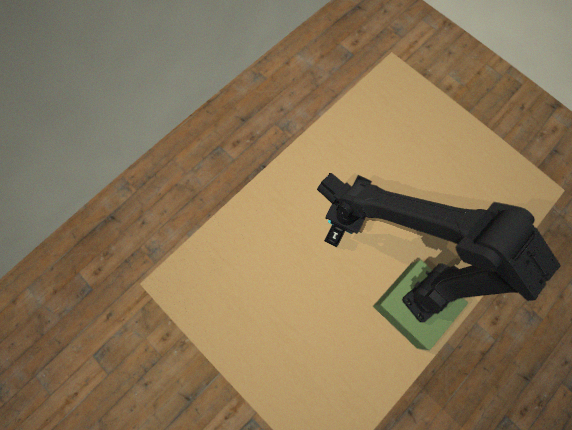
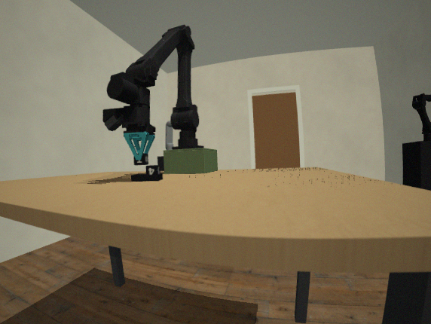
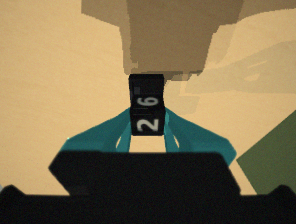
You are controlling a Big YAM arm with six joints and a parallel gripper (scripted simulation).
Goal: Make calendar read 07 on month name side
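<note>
Right now the digit cube is 10 mm below my hand. The rest, counted from my hand: black calendar tray: 10 mm behind, 20 mm to the left, 60 mm below.
</note>
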